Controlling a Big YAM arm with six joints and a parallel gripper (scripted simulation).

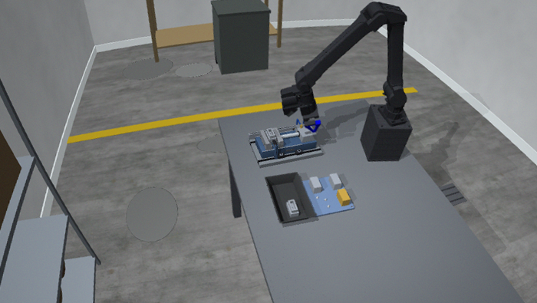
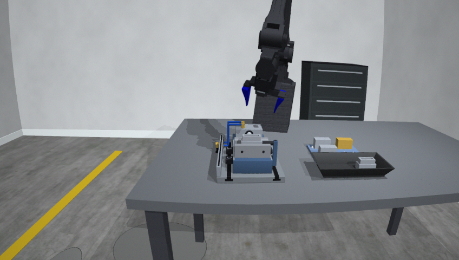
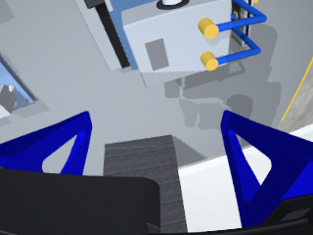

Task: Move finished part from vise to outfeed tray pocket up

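Right now my hand is 10 cm short of the blue vise, 4 cm to the left of it and 12 cm above it. Round my hand: yellow block 1 cm behind, 33 cm to the left, 14 cm below; then blue plate 3 cm ahead, 28 cm to the left, 16 cm below.
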